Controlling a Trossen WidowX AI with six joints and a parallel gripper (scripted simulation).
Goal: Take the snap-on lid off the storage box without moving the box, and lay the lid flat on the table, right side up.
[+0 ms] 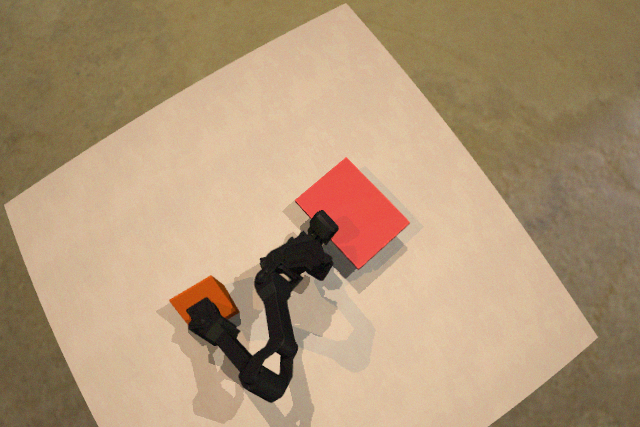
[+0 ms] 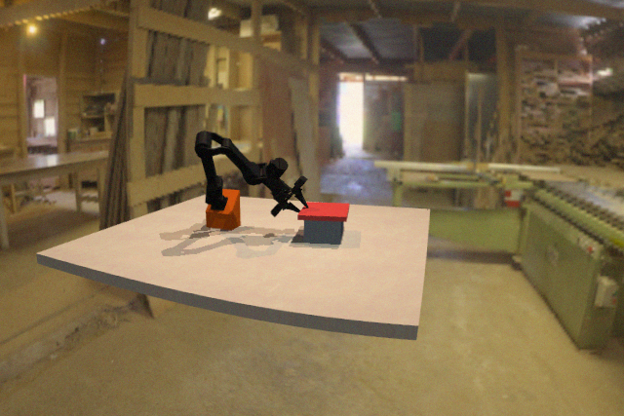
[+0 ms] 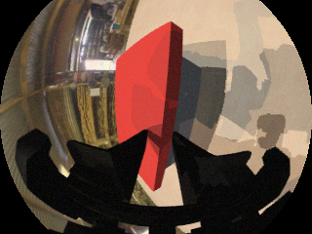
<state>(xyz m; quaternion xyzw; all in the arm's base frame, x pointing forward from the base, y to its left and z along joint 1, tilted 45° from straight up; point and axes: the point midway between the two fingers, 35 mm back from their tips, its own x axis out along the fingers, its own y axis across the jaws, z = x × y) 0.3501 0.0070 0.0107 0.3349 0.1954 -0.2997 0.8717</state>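
The red lid lies 7 cm ahead of my gripper tip, 1 cm to the left of it and 1 cm above it. Round my gripper tip: storage box (7 cm ahead, 1 cm to the left, 5 cm below).
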